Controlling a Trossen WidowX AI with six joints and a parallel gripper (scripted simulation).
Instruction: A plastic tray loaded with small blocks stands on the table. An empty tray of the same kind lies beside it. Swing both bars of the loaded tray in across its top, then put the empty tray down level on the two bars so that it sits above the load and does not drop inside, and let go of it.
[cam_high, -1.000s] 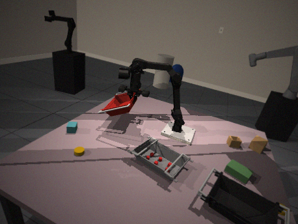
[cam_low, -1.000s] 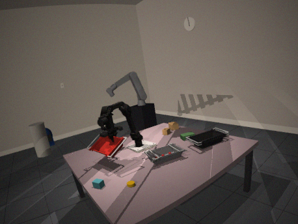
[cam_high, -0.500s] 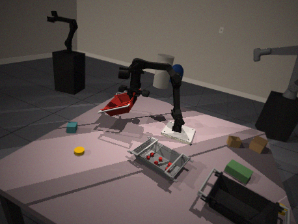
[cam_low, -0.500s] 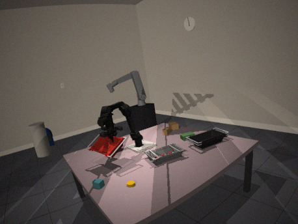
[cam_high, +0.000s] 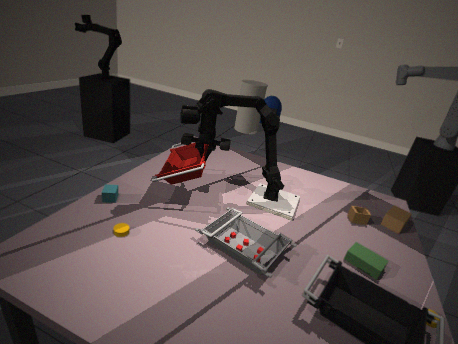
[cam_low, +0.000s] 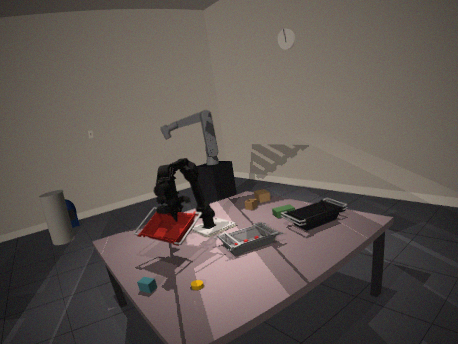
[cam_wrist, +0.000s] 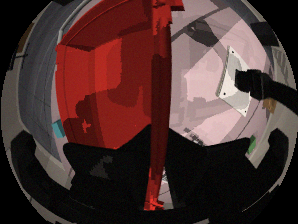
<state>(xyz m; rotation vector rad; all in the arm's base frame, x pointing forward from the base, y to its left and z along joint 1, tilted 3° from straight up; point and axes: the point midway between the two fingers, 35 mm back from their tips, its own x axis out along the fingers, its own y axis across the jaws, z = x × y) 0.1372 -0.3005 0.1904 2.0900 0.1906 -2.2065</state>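
The red tray is 10 mm ahead of my gripper tip and 80 mm to the right of it. Also, from my gripper tip: teal cube: 150 mm ahead, 320 mm to the right, 160 mm below; green block: 160 mm ahead, 660 mm to the left, 160 mm below.
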